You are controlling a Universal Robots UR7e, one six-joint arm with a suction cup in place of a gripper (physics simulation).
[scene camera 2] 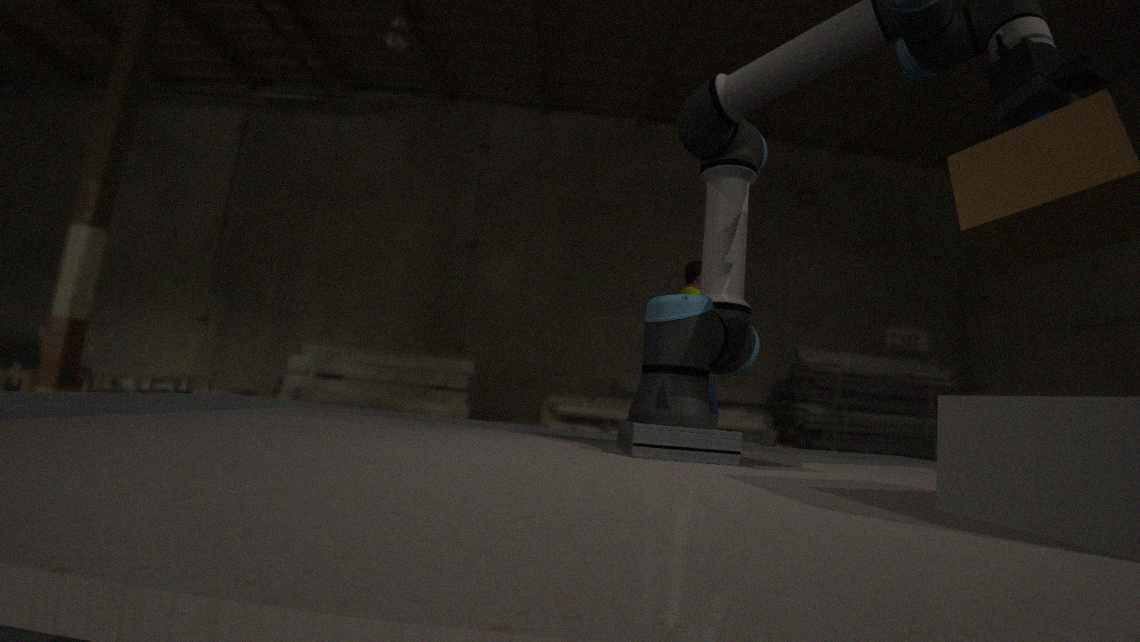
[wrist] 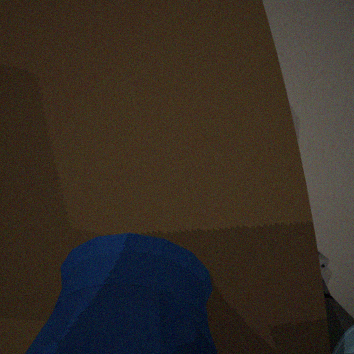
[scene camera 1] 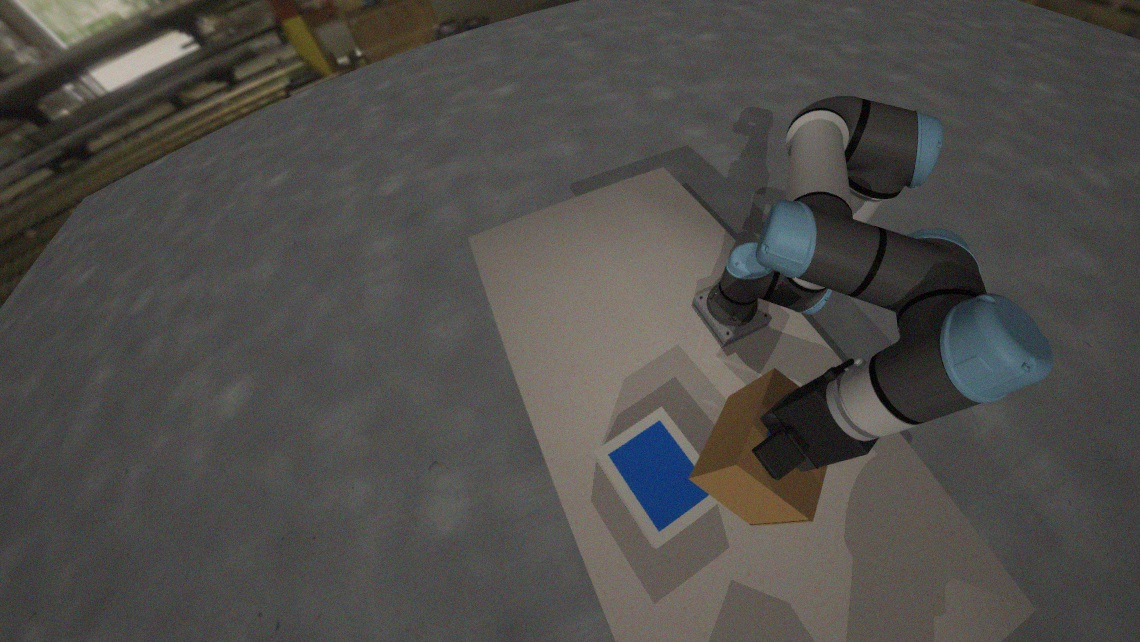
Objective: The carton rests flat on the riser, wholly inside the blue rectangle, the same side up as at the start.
Scene:
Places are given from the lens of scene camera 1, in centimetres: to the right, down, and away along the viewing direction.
brown carton [scene camera 1: 727,469]: 21, 20, 45
riser [scene camera 1: 648,465]: 18, 33, 79
The marked spots on the brown carton and the riser are 36 cm apart.

